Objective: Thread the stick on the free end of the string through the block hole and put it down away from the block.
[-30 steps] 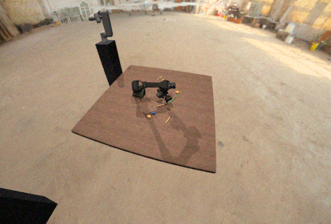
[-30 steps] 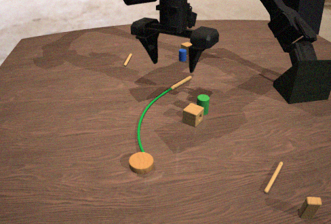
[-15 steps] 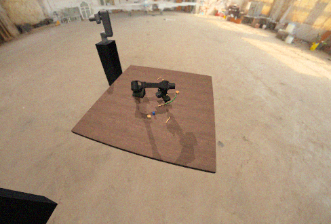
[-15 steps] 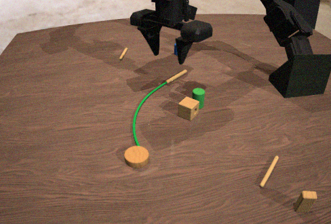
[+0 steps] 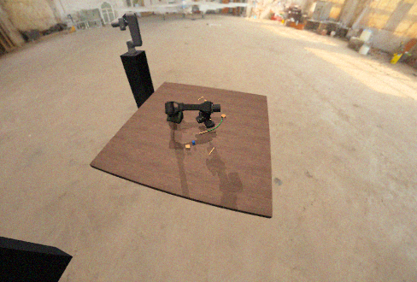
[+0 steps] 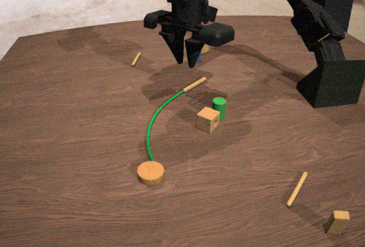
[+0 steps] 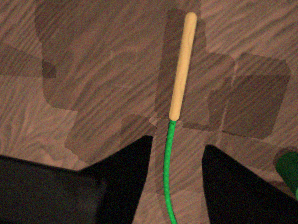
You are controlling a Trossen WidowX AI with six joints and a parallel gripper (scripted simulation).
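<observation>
My gripper tip is now 6 cm above the thin wooden stick, 1 cm to the left of it and 1 cm past it. Also, from my gripper tip: blue cylinder (15 cm to the right, 7 cm behind, 5 cm below); small wooden cube (20 cm to the right, 10 cm behind, 5 cm below); green cylinder (11 cm to the left, 4 cm below, 4 cm behind).
</observation>
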